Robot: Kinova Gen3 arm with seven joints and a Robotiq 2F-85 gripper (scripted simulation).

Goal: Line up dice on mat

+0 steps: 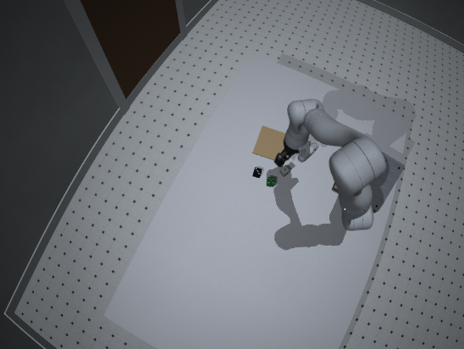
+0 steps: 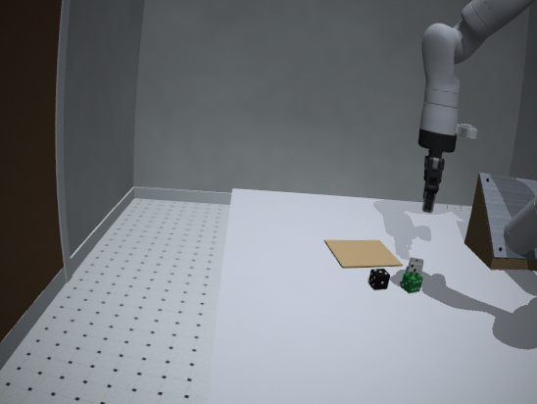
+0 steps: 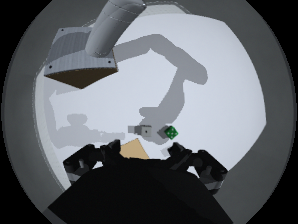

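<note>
The white die is 140 mm below my hand. The rest, counted from my hand: black die (140 mm below, 90 mm ahead, 60 mm to the left); then green die (140 mm below, 70 mm to the left, 20 mm ahead); then tan mat (150 mm below, 100 mm ahead, 90 mm to the right).
</note>
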